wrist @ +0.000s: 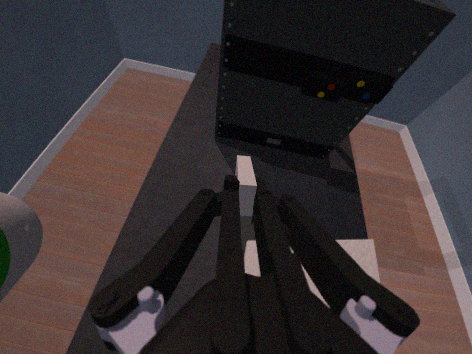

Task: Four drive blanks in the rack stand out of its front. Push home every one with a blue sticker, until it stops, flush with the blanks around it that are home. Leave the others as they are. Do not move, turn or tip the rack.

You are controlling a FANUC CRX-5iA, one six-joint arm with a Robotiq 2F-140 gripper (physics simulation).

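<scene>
The dark rack stands upright at the upper right of the wrist view, its front facing the camera at a slant. Four small round stickers show on dark drive blanks in its middle band: a yellow sticker, a red sticker, another yellow sticker and a blue sticker at the far right. The image is too dark to tell how far each blank stands out. My gripper is shut, with nothing held, its pale tips in front of and below the rack, apart from it.
The rack stands on a long dark surface. A pale square plate lies at the lower right, partly behind the fingers. A grey cylindrical part with a green face is at the left edge. Wood flooring and blue-grey walls lie beyond.
</scene>
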